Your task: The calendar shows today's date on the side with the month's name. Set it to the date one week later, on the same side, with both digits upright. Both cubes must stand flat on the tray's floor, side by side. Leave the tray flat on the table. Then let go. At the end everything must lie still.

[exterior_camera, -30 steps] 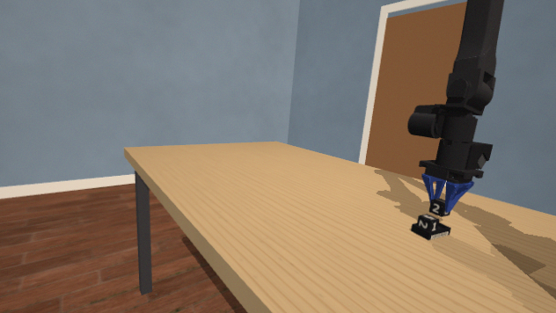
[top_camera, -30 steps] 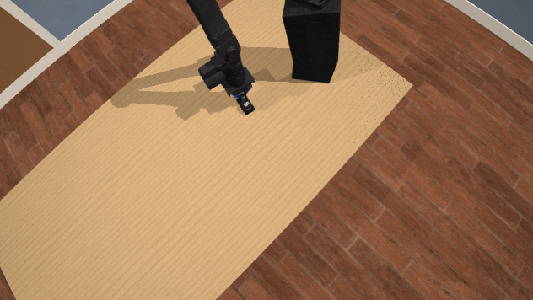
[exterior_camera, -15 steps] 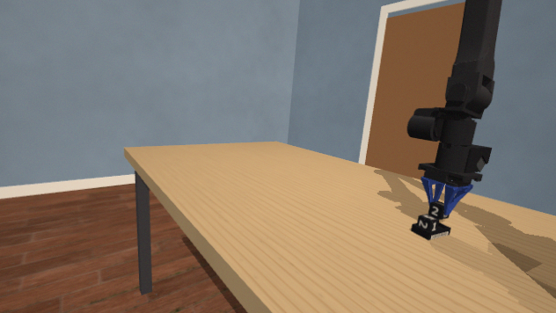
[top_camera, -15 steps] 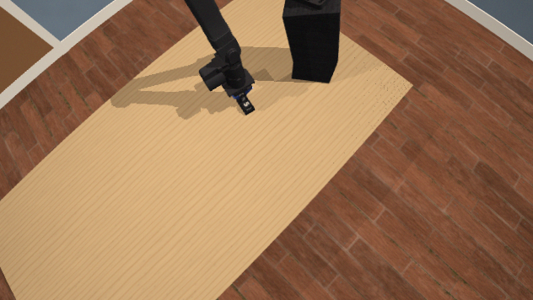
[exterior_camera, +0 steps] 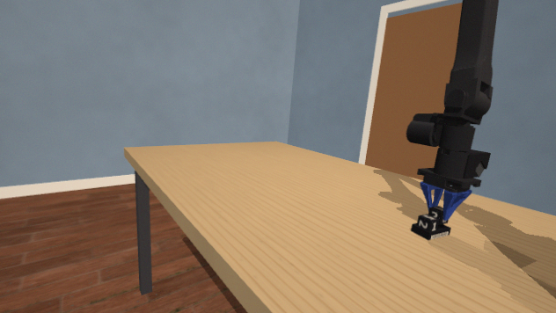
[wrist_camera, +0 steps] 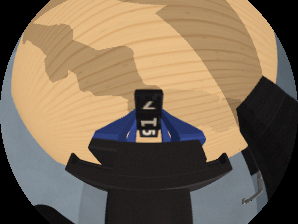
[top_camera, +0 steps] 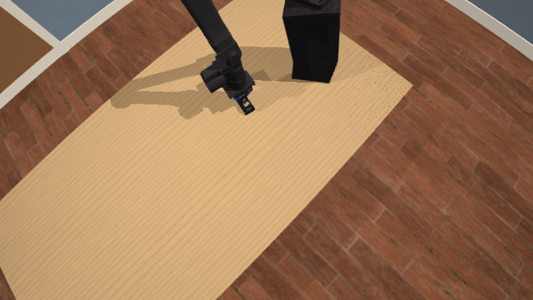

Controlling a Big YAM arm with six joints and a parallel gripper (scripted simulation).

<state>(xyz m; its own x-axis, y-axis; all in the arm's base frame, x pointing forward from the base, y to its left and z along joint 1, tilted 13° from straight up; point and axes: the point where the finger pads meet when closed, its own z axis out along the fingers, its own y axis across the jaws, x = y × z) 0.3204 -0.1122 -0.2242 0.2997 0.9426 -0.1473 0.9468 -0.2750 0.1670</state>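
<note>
The black date cube lies right at my hand. Round my hand: black tray (4 cm below, 2 cm to the left); black cube (3 cm to the left, 2 cm below, 1 cm ahead).
</note>
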